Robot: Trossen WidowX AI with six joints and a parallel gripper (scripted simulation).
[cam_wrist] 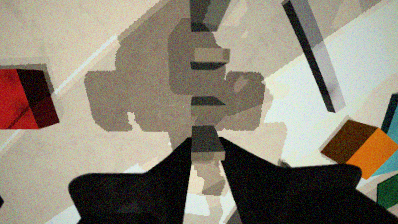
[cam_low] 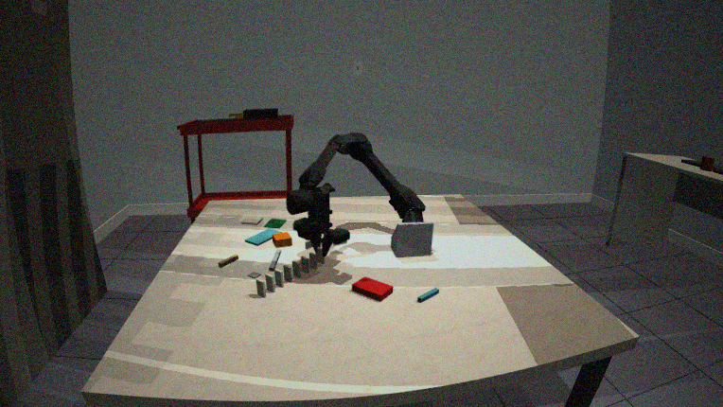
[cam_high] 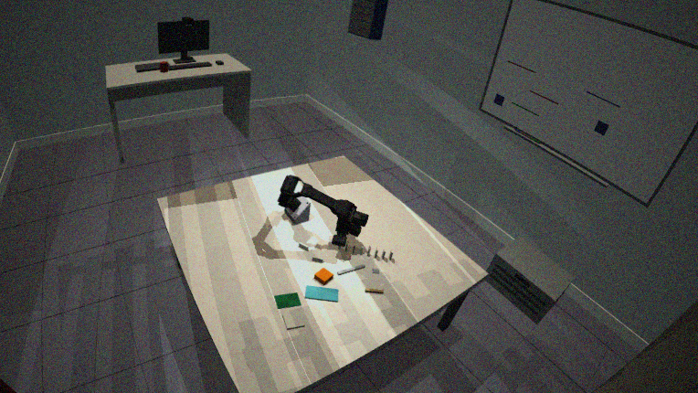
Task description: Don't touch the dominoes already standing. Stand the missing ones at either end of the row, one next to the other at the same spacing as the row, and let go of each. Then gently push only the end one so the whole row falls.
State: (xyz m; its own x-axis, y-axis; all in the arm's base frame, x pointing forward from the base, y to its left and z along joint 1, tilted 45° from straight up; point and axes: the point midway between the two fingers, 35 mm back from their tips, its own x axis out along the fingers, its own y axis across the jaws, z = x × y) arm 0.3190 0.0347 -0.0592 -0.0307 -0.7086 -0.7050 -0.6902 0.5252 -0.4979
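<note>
My gripper tip is 13 cm short of the orange block, 18 cm to the left of it and 2 cm above it. From my gripper tip the other things lie so: small grey tile 21 cm ahead, 6 cm to the left, 3 cm below; then long grey bar 15 cm ahead, 4 cm to the right, 3 cm below; then red block 13 cm behind, 19 cm to the left, 2 cm below.
</note>
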